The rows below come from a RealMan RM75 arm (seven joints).
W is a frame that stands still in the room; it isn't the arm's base.
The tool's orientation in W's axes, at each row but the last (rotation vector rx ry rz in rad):
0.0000, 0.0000, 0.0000
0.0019, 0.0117, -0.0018
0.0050, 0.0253, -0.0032
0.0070, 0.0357, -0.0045
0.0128, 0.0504, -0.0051
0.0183, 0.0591, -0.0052
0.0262, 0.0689, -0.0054
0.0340, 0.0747, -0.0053
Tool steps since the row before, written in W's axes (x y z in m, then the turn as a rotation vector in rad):
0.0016, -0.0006, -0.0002, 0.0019, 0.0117, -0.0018
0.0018, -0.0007, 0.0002, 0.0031, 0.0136, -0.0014
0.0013, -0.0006, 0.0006, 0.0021, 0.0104, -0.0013
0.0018, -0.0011, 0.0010, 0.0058, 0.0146, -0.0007
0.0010, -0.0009, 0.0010, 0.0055, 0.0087, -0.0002
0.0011, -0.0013, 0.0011, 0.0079, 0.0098, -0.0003
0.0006, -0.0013, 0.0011, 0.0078, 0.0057, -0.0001
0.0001, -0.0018, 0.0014, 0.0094, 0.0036, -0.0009
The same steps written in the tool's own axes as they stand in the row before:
0.0016, -0.0006, -0.0002, 0.0019, 0.0117, -0.0018
0.0018, -0.0007, 0.0002, 0.0031, 0.0136, -0.0014
0.0013, -0.0006, 0.0006, 0.0021, 0.0104, -0.0013
0.0018, -0.0011, 0.0011, 0.0058, 0.0146, -0.0006
0.0010, -0.0009, 0.0011, 0.0055, 0.0087, 0.0000
0.0010, -0.0013, 0.0012, 0.0079, 0.0098, 0.0000
0.0005, -0.0013, 0.0012, 0.0078, 0.0057, 0.0003
0.0000, -0.0018, 0.0015, 0.0094, 0.0036, -0.0003

